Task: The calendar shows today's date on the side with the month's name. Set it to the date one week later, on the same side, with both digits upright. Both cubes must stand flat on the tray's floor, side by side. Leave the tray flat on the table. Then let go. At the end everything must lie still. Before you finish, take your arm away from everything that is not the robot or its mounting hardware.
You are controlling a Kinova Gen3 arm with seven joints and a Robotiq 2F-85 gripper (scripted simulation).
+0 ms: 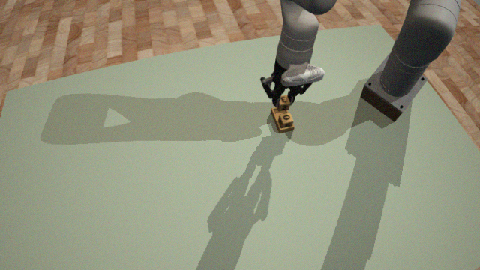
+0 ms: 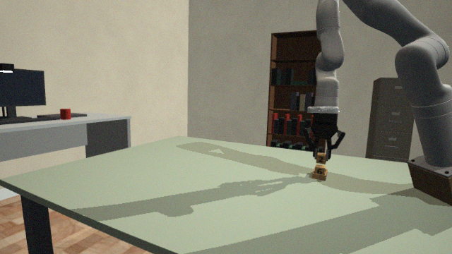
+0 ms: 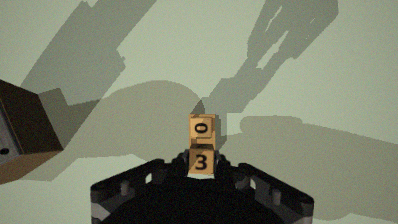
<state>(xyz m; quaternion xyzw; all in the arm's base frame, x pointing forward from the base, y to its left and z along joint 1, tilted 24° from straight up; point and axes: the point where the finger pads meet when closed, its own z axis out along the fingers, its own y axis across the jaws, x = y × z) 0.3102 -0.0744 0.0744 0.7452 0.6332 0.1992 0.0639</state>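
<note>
My gripper is now 20 mm to the right of the wooden tray and 60 mm above it. Round my hand: cube (10 mm below).
</note>
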